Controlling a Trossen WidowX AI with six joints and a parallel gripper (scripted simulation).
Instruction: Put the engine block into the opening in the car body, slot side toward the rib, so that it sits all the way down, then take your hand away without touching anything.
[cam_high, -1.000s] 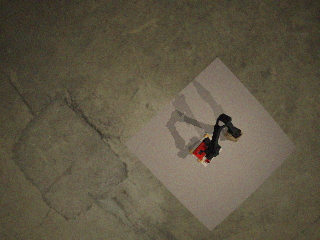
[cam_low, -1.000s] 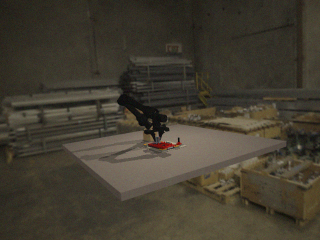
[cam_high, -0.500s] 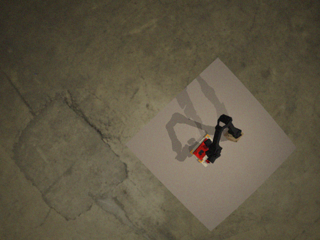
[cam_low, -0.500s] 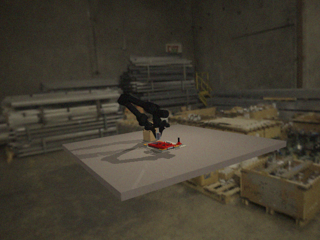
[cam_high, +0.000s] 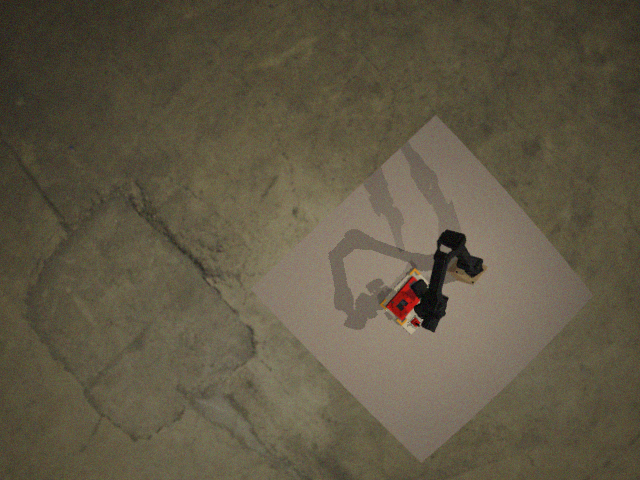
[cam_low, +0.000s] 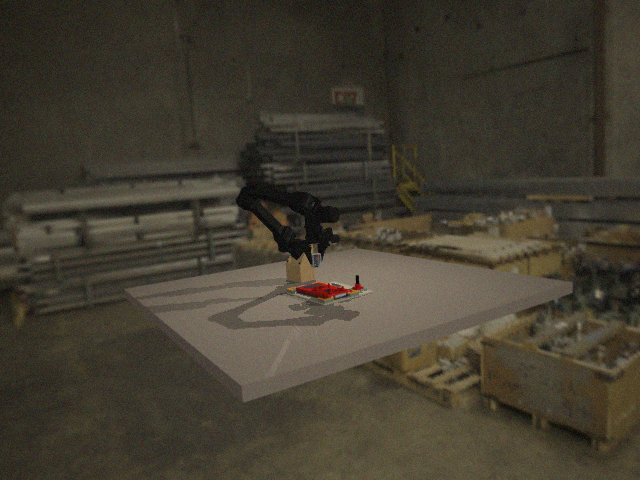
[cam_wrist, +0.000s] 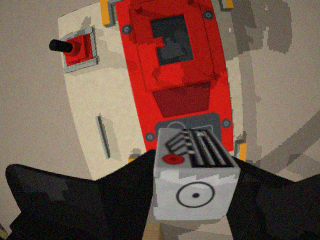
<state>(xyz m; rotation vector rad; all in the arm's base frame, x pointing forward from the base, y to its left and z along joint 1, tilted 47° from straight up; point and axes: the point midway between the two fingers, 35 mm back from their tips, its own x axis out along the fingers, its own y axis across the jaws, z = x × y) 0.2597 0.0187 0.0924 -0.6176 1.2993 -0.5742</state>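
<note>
My gripper tip is now 40 mm short of the cream base plate, 20 mm to the right of it and 100 mm above it. From my gripper tip the other things lie so: grey engine block: 10 mm above.
</note>
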